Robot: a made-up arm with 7 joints.
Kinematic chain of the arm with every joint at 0, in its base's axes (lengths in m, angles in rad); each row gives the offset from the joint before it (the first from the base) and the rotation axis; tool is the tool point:
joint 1: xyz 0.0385 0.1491 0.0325 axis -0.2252 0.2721 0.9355
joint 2: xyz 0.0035 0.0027 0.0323 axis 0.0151 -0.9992 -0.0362
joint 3: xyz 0.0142 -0.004 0.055 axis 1 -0.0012 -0.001
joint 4: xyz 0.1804 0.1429 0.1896 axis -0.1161 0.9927 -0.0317
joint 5: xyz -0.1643 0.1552 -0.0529 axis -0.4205 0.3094 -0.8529
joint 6: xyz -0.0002 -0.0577 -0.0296 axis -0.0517 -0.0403 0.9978
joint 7: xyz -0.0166 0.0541 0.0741 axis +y
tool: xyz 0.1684 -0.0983 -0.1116
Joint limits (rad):
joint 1: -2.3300..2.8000
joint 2: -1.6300..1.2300
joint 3: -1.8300..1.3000
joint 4: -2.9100..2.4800
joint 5: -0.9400..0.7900
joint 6: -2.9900..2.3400
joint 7: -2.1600..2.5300
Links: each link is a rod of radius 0.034 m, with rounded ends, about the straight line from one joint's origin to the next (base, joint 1, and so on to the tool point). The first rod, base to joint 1, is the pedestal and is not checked.
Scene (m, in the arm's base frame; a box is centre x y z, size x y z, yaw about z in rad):
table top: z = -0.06
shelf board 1: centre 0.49 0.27 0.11 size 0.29 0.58 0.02 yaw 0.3
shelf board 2: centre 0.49 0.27 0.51 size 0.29 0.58 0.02 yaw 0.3
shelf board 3: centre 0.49 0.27 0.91 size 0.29 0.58 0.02 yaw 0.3
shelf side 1: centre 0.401 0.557 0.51 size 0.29 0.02 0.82 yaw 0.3
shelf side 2: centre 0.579 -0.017 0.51 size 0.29 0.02 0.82 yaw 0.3
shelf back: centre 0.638 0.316 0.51 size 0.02 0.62 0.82 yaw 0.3
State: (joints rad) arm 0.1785 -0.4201 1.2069 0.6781 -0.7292 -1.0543 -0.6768
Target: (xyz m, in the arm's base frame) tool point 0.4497 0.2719 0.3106
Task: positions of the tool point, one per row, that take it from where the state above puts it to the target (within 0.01 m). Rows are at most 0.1 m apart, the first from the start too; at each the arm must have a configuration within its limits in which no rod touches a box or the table.
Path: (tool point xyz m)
1: 0.3645 0.1541 0.1961
2: 0.4040 0.1974 0.2261
3: 0.4331 0.2371 0.2651
4: 0.4497 0.2719 0.3106

